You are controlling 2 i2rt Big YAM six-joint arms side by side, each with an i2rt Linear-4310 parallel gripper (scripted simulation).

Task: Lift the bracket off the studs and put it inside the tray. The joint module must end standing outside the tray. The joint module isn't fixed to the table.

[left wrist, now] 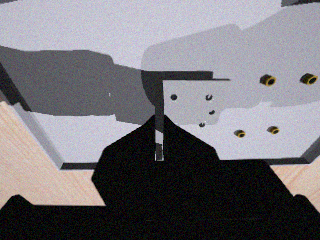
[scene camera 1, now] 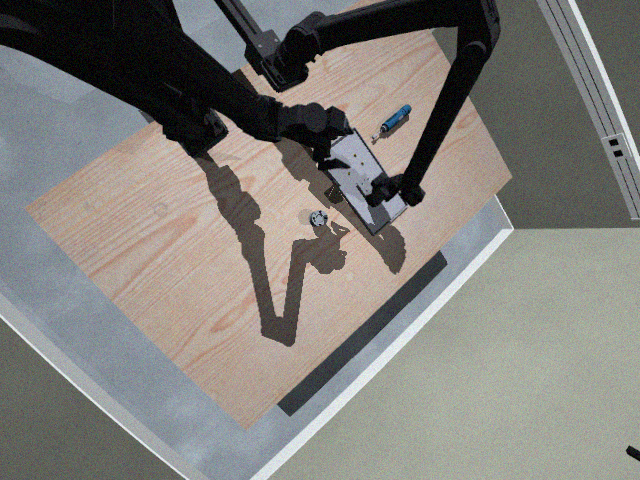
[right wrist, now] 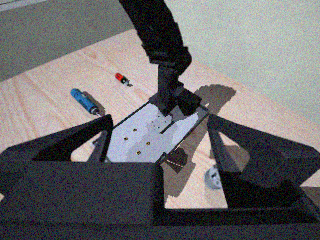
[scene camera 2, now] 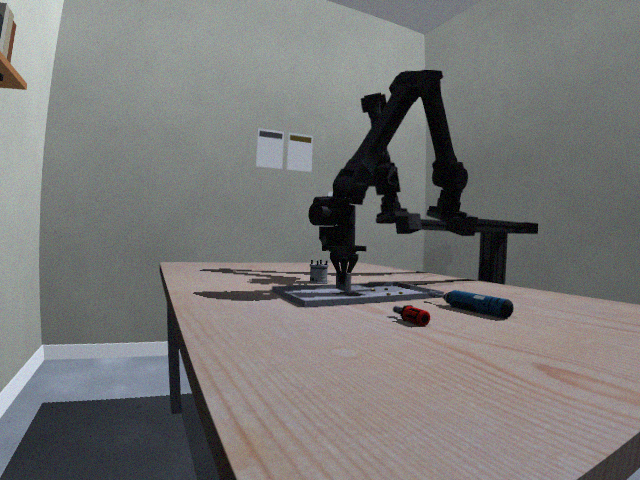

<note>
In view: my left gripper (scene camera 2: 343, 283), my right gripper (right wrist: 160, 119), a shallow tray (scene camera 1: 343, 148), a blue screwdriver (scene camera 2: 494, 306) and a grey bracket (left wrist: 189, 108).
The shallow tray also shows in the left wrist view (left wrist: 82, 82), in the right wrist view (right wrist: 160, 145) and in scene camera 2 (scene camera 2: 306, 296). My left gripper is seen too in the left wrist view (left wrist: 159, 119). The left wrist view misses the blue screwdriver, which is hidden by my left gripper.
</note>
